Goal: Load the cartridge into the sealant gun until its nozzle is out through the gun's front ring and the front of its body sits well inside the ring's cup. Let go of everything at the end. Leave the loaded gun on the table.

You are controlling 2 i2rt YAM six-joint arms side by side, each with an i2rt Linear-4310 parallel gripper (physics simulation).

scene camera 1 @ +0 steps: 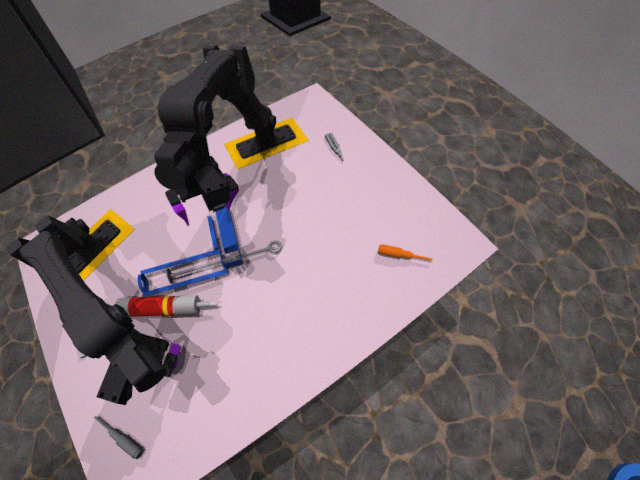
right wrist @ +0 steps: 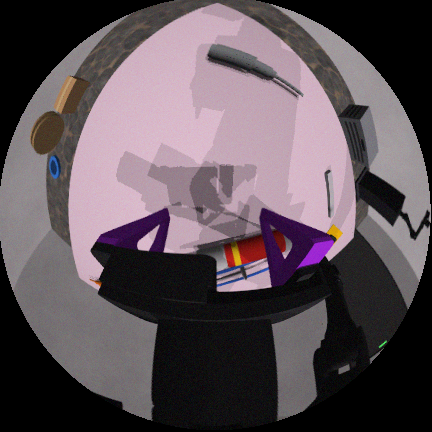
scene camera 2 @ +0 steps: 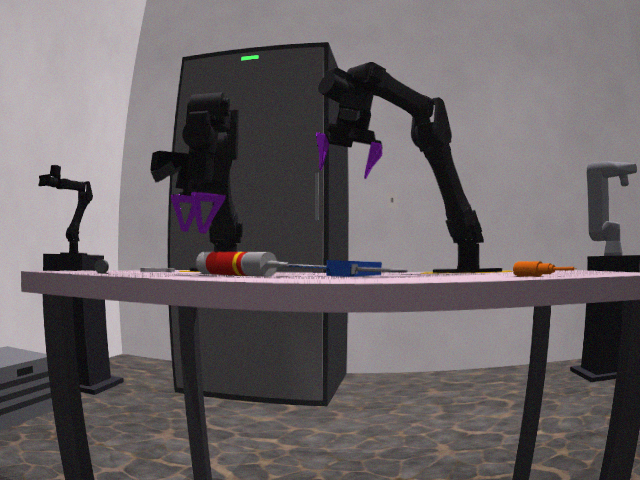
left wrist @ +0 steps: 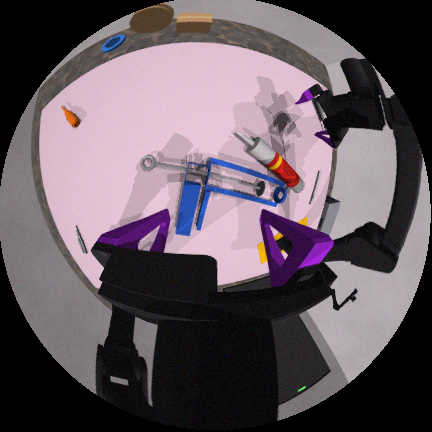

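Where they show: left gripper, fingertip midpoint: (scene camera 1: 208, 216) (scene camera 2: 342, 173) (left wrist: 214, 213); right gripper, fingertip midpoint: (right wrist: 214, 212) (scene camera 2: 193, 232) (left wrist: 306, 118); left arm's base, link origin: (scene camera 1: 266, 142); right arm's base, link origin: (scene camera 1: 91, 249) (left wrist: 284, 240).
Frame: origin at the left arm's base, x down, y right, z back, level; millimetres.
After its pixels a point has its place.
The blue sealant gun (scene camera 1: 226, 232) @(y 244, x -31, z -289 mm) (scene camera 2: 341, 268) @(y 258, x -17, z -383 mm) (left wrist: 189, 207) @(y 247, x -32, z -278 mm) lies on the table, its front ring (scene camera 1: 139, 283) @(y 507, x -51, z -333 mm) (left wrist: 274, 196) @(y 506, x -6, z -309 mm) at the left end in scene camera 1. The plunger disc (scene camera 1: 170, 274) @(y 428, x -28, z -335 mm) (left wrist: 260, 188) @(y 431, x -30, z -335 mm) is inside the frame near the ring. The red and grey cartridge (scene camera 1: 149, 306) @(y 500, x -48, z -405 mm) (scene camera 2: 222, 263) @(y 506, x -25, z -422 mm) (left wrist: 285, 172) @(y 492, x -48, z -392 mm) (right wrist: 252, 248) @(y 498, x -39, z -420 mm) lies outside, beside the ring end, its nozzle (scene camera 1: 209, 305) @(y 361, x -28, z -466 mm) pointing away from that end. My left gripper (scene camera 2: 343, 173) @(y 264, x -214, z -349 mm) (left wrist: 214, 213) @(y 264, x -214, z -349 mm) is open and empty above the gun. My right gripper (scene camera 2: 194, 230) @(y 511, x -84, z -554 mm) (left wrist: 306, 118) @(y 511, x -84, z -554 mm) (right wrist: 214, 212) @(y 511, x -84, z -554 mm) is open and empty above the table beyond the cartridge.
An orange tool (scene camera 1: 395, 252) @(y -137, x -25, z -564 mm) (scene camera 2: 532, 268) @(y -138, x -15, z -572 mm) (left wrist: 71, 117) @(y -124, x -25, z -551 mm) lies at the right in scene camera 1. A grey tool (scene camera 1: 121, 439) @(y 667, x -26, z -671 mm) (right wrist: 235, 57) @(y 655, x -24, z -683 mm) lies at the lower left there, and a smaller grey tool (scene camera 1: 333, 144) @(y -190, x -10, z -129 mm) (left wrist: 81, 240) @(y -182, x -7, z -136 mm) near the left arm's base.
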